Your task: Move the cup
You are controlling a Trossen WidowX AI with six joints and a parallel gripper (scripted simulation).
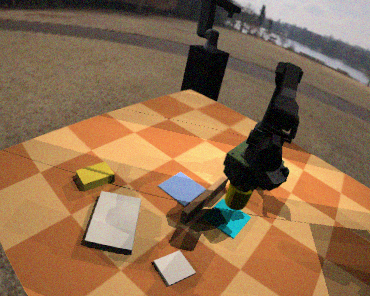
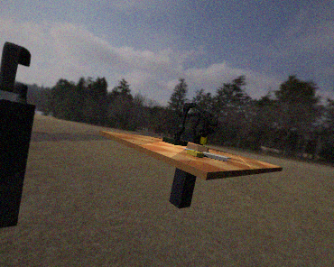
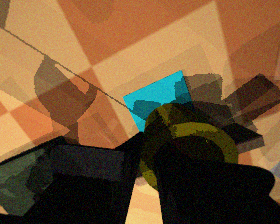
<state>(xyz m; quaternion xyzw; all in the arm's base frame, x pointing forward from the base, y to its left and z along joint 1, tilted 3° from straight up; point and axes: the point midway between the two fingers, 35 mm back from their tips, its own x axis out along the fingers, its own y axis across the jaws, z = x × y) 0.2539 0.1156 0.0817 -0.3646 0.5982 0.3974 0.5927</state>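
The cyan pad lies 110 mm below my gripper tip, 30 mm ahead of it and 10 mm to the right of it. Round my gripper tip: blue pad 190 mm to the right, 110 mm below, 50 mm ahead; then wooden bar 100 mm to the right, 90 mm below, 40 mm ahead; then yellow cup 20 mm ahead, 10 mm to the right.
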